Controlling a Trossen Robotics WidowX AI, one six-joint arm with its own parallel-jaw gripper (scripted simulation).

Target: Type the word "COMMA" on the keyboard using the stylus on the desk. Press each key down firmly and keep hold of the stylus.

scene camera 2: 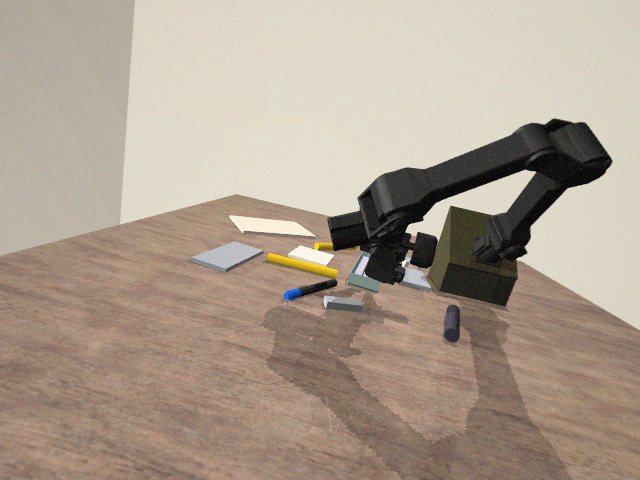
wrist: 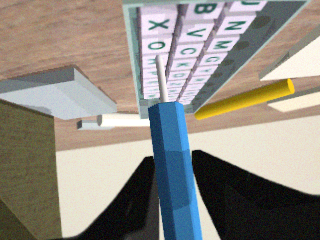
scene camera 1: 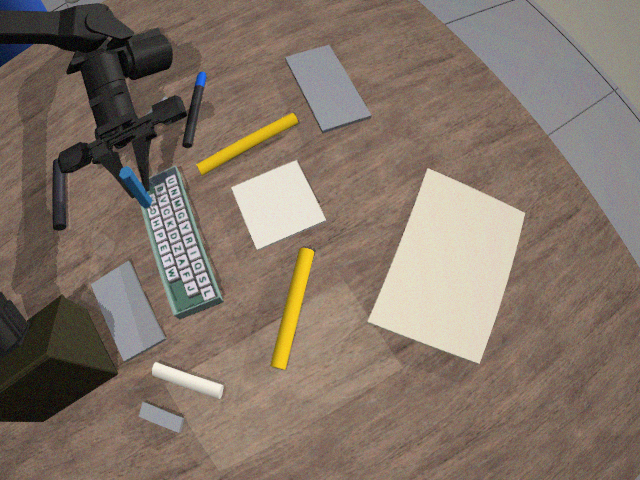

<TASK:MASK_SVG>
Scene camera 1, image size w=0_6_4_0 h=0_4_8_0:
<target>my gripper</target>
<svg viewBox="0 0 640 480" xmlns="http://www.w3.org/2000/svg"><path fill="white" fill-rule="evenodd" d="M123 79L103 85L89 95L89 105L97 125L95 129L96 140L89 144L78 142L61 151L58 163L61 173L77 171L90 164L91 161L93 162L92 164L102 164L115 177L131 198L135 198L119 176L123 167L118 152L112 151L113 146L117 149L123 148L132 141L141 181L146 191L149 191L149 150L151 140L157 137L154 125L163 123L167 126L186 117L187 112L181 97L175 95L152 105L152 112L138 119L131 102L127 83Z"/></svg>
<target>white cylinder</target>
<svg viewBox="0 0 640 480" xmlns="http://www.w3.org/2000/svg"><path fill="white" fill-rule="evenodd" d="M153 365L152 376L201 392L213 398L220 399L222 397L224 385L184 373L157 362Z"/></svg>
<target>dark cylinder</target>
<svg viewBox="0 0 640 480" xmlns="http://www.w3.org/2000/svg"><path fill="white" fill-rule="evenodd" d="M57 158L53 162L52 219L53 229L60 231L66 228L66 175L61 173Z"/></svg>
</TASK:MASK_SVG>
